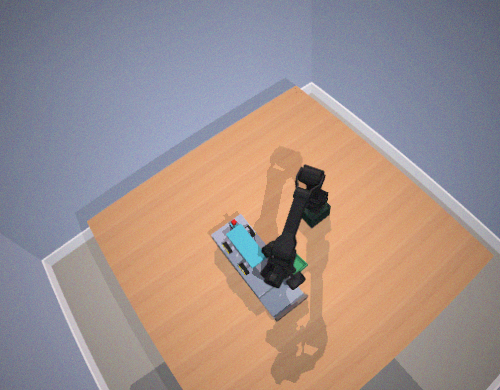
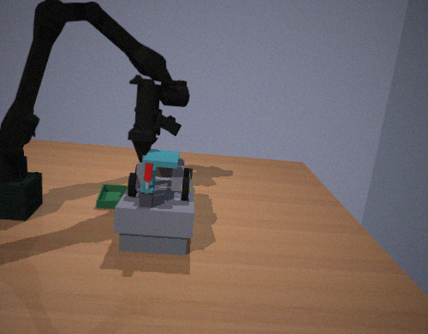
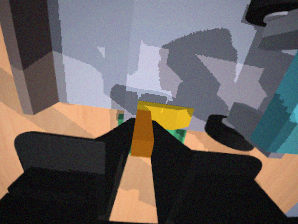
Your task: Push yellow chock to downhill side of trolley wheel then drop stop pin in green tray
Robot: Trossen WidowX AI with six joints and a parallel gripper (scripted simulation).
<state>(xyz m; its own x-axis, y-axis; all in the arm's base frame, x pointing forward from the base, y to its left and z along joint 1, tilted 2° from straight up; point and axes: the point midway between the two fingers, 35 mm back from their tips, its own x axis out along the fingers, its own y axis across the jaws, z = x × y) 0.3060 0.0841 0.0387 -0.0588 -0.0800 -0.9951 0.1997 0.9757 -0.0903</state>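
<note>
Now: the red-headed stop pin 20 mm behind my gripper tip, 260 mm to the right of it and 40 mm above it. Round my gripper tip: yellow chock: 20 mm to the right, 10 mm below; then grey ramp: 30 mm ahead, 150 mm to the right, 40 mm below; then green tray: 70 mm behind, 20 mm to the right, 100 mm below.
</note>
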